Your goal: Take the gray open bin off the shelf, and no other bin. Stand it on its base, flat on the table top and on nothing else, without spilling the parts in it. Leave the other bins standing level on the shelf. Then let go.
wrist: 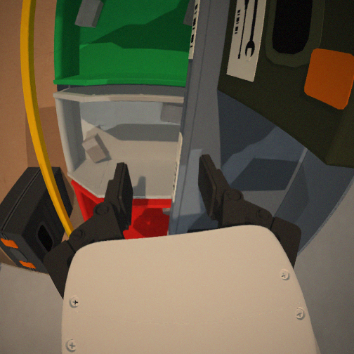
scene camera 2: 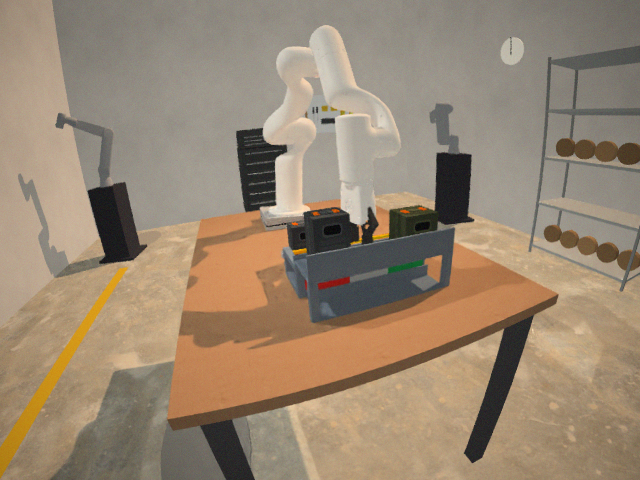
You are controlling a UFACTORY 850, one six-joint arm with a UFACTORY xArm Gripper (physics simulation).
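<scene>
The gray open bin (scene camera 2: 369, 275) (wrist: 127, 175) sits on the shelf (scene camera 2: 379, 298) (wrist: 200, 105), between the red bin (scene camera 2: 333, 283) (wrist: 150, 222) and the green bin (scene camera 2: 406, 266) (wrist: 135, 65). In the wrist view small gray blocks lie in it, and a label shows on its edge beside the shelf's top board. My gripper (scene camera 2: 360, 237) (wrist: 164, 172) is open and points down above the shelf. In the wrist view one finger appears over the gray bin near the red bin, the other over the shelf's top board. In the scene view one finger is largely hidden.
A large dark case (scene camera 2: 323, 235) and an olive case (scene camera 2: 413, 222) (wrist: 280, 100) rise at the shelf's top, on either side of my gripper. A smaller dark case (scene camera 2: 296, 235) (wrist: 30, 215) is behind. A yellow bar (scene camera 2: 380, 237) (wrist: 32, 100) runs along the shelf's bin side.
</scene>
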